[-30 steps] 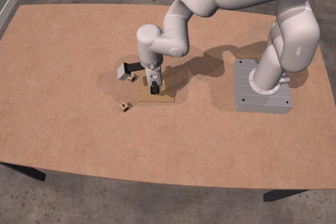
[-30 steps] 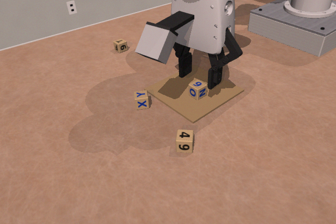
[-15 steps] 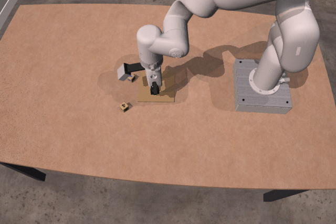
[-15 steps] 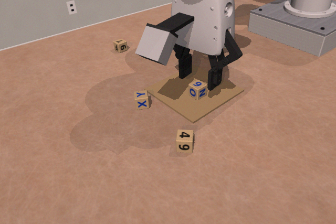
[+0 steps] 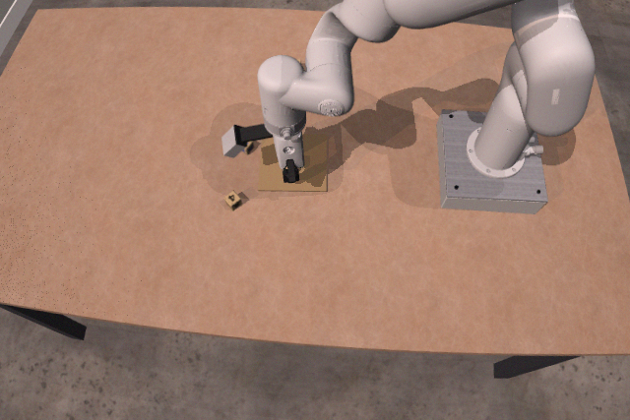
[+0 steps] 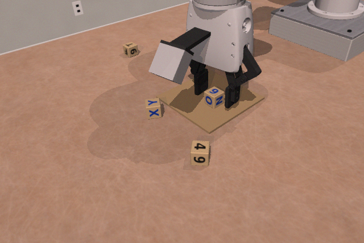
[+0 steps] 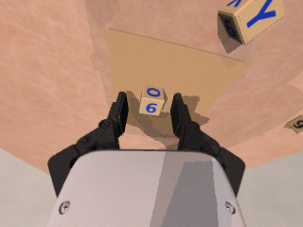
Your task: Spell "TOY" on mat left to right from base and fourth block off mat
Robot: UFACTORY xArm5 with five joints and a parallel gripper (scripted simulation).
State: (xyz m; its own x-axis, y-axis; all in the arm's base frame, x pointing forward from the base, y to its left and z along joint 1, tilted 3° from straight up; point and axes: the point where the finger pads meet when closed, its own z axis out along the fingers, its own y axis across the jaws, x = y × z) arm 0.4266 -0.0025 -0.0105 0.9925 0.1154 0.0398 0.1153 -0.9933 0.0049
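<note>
My hand is 20 mm above the O block. From my hand the other things lie so: tan mat: 10 mm behind, 20 mm to the right, 30 mm below; T block: 10 mm behind, 280 mm to the right, 20 mm below.
</note>
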